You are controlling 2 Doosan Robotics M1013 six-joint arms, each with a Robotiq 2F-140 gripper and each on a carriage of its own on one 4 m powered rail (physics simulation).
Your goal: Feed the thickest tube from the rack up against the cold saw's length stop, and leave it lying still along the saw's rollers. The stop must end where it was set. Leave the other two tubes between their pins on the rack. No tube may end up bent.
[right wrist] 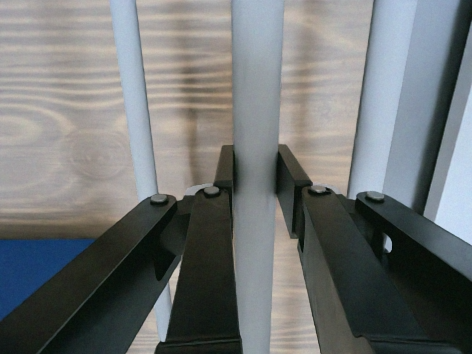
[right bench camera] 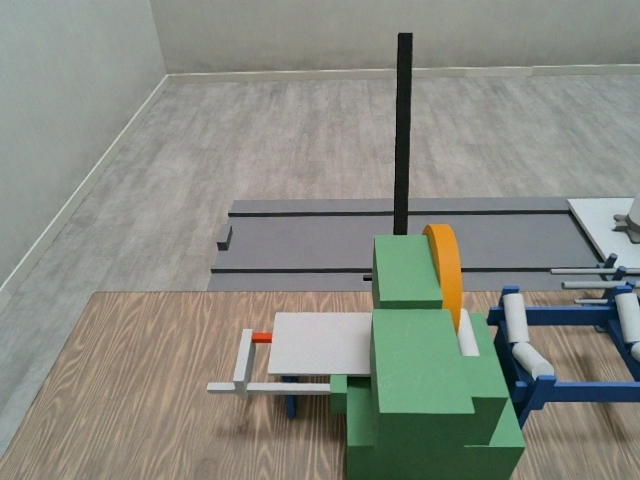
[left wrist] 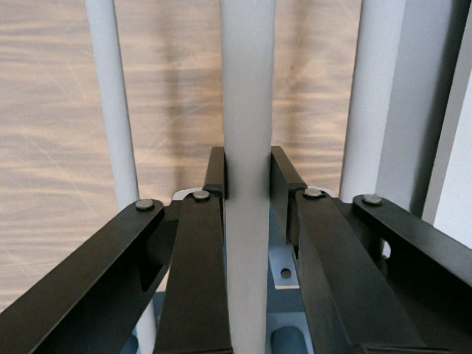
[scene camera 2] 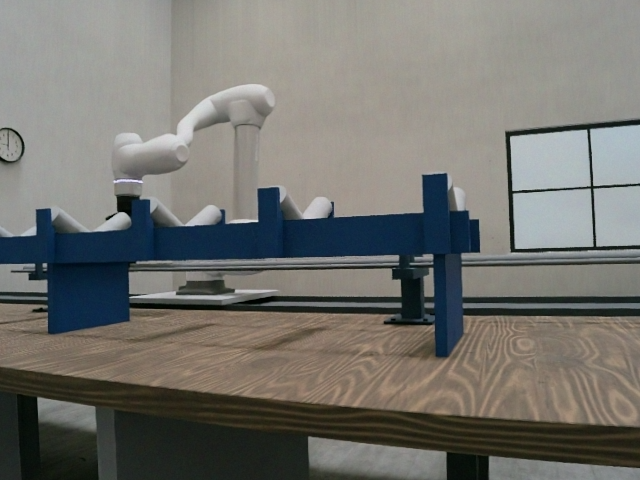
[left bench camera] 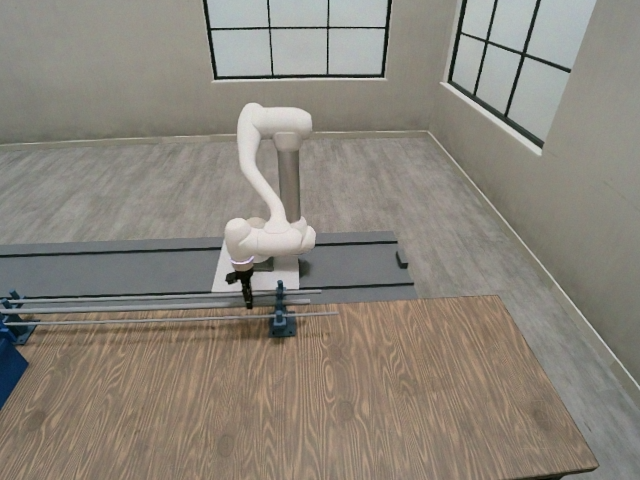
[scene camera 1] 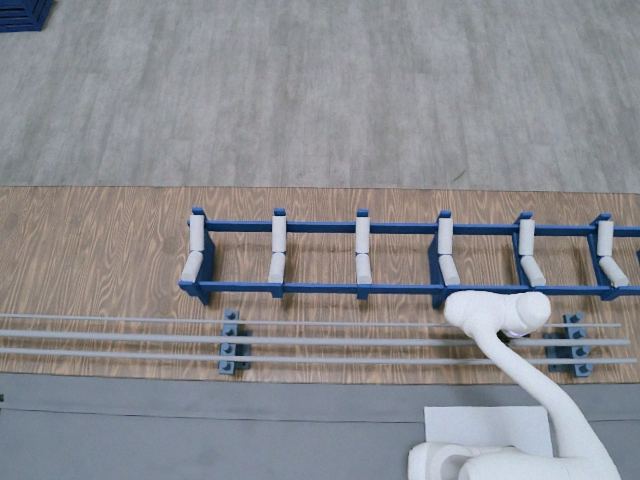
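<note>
The thickest tube (scene camera 1: 361,341) (left bench camera: 129,308) (right bench camera: 589,284) (left wrist: 248,100) (right wrist: 257,100) looks straight and lies between the thin tube (scene camera 1: 361,323) (left wrist: 112,90) (right wrist: 135,90) and the medium tube (scene camera 1: 361,360) (left wrist: 372,100) (right wrist: 387,90) at the pin rack (scene camera 2: 412,294) (left bench camera: 281,330). My left gripper (left bench camera: 249,305) (left wrist: 246,166) is shut on the thickest tube beside the rack's end stand. My right gripper (right wrist: 254,164) is shut on the same tube; the roller frame hides its fingertips in scene camera 2. The length stop (right bench camera: 245,356), with its red tip (right bench camera: 262,337), stands beyond the green cold saw (right bench camera: 423,351).
The blue roller frame (scene camera 1: 320,227) (scene camera 2: 351,235) with its V-shaped grey rollers (scene camera 1: 279,233) (right bench camera: 515,317) runs beside the rack up to the saw. A tall black post (right bench camera: 403,134) and an orange guard (right bench camera: 445,268) rise at the saw.
</note>
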